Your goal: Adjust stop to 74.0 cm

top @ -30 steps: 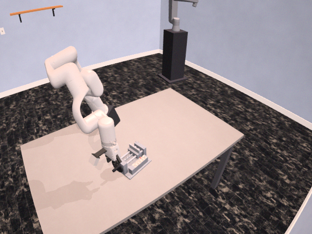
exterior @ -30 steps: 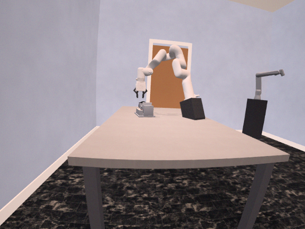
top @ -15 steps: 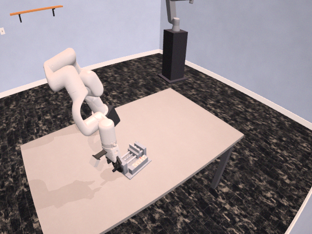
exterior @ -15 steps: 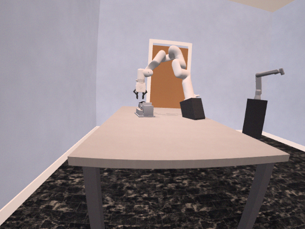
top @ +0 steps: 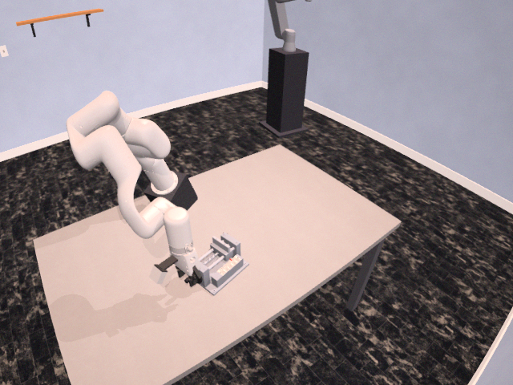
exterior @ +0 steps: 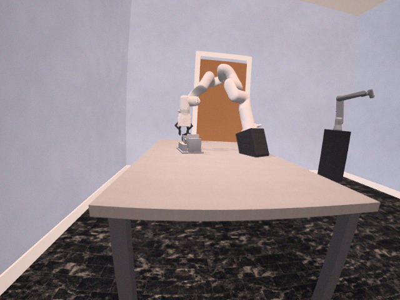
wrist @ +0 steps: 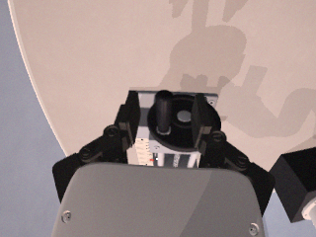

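My gripper is now 2 cm above the handwheel knob and 1 cm to the right of it. The rest, counted from my hand: sliding stop block 17 cm to the left, 8 cm behind, 2 cm below; then black handwheel 2 cm to the left, 2 cm below, 1 cm behind.
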